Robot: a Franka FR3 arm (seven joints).
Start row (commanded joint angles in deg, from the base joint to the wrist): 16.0 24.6 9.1 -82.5 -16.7 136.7 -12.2
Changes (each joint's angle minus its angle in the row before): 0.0 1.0 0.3 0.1 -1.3 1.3 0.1; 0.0 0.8 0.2 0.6 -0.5 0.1 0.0; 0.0 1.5 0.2 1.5 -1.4 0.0 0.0; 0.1 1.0 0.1 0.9 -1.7 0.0 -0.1; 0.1 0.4 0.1 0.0 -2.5 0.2 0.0; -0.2 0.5 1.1 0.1 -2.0 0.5 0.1; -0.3 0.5 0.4 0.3 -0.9 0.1 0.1
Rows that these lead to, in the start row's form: 16.0 25.6 9.4 -82.4 -18.0 138.0 -12.1; 16.0 26.4 9.6 -81.8 -18.5 138.1 -12.1; 16.0 27.9 9.8 -80.3 -19.9 138.1 -12.1; 16.1 28.9 9.9 -79.4 -21.6 138.1 -12.2; 16.2 29.3 10.0 -79.4 -24.1 138.3 -12.2; 16.0 29.8 11.1 -79.3 -26.1 138.8 -12.1; 15.7 30.3 11.5 -79.0 -27.0 138.9 -12.0
